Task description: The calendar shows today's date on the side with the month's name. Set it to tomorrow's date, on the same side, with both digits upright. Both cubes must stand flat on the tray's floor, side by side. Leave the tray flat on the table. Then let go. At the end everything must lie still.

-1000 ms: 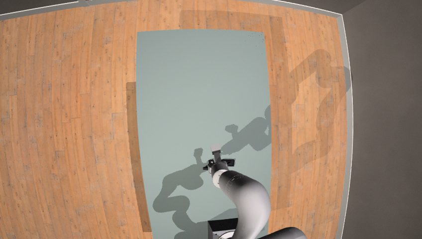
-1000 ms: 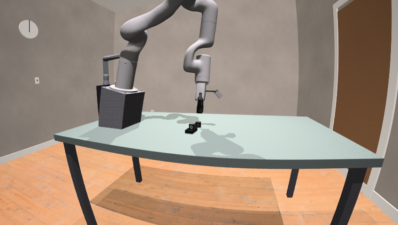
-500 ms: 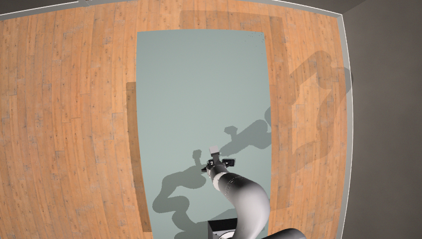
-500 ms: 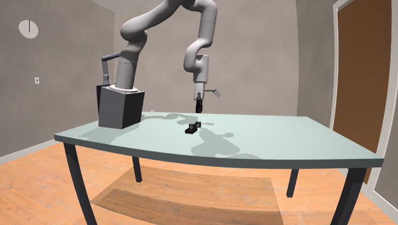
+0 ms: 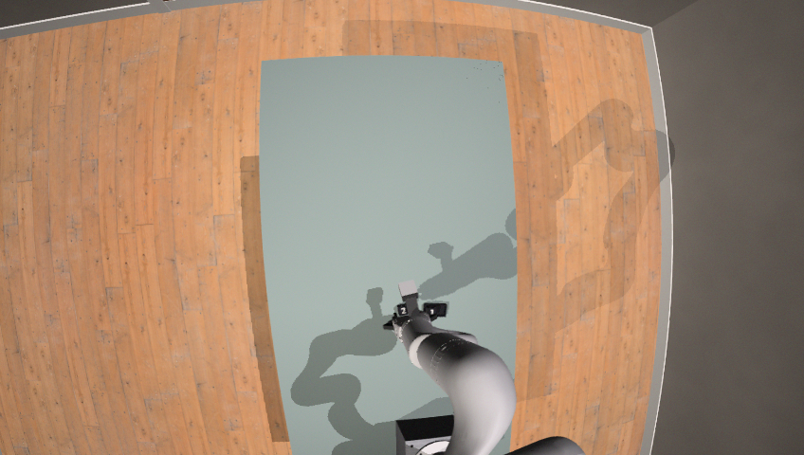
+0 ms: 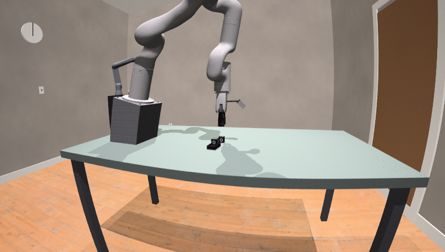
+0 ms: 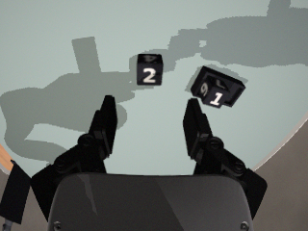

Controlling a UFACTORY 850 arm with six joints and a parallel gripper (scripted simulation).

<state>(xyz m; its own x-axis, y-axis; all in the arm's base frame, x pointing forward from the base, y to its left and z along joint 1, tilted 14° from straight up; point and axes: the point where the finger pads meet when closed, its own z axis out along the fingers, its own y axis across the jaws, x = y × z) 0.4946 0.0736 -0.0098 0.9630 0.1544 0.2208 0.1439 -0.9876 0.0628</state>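
The black cube is 9 cm below my hand. Also, from my hand: black tray (1 cm behind, 11 cm to the right, 10 cm below).
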